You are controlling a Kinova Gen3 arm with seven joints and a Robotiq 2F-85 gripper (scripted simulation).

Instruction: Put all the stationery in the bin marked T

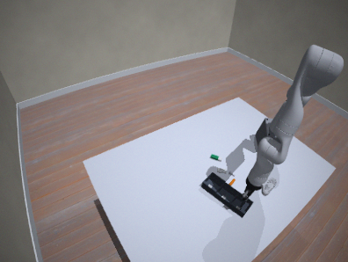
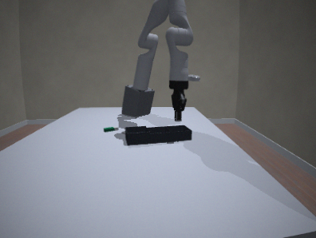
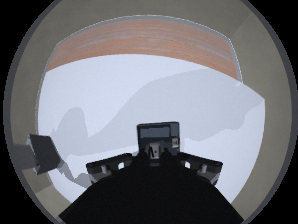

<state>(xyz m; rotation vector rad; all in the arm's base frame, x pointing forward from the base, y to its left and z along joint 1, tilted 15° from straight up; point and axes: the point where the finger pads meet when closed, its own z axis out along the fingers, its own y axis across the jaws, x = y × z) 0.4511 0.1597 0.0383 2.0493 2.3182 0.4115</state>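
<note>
Right now my hand is 11 cm past the small green object, 29 cm to the left of it and 8 cm above it. Also, from my hand: tiny pale thing 1 cm below; small orange thing 6 cm behind, 12 cm to the right, 8 cm below; long black bin 2 cm ahead, 8 cm to the right, 7 cm below.
</note>
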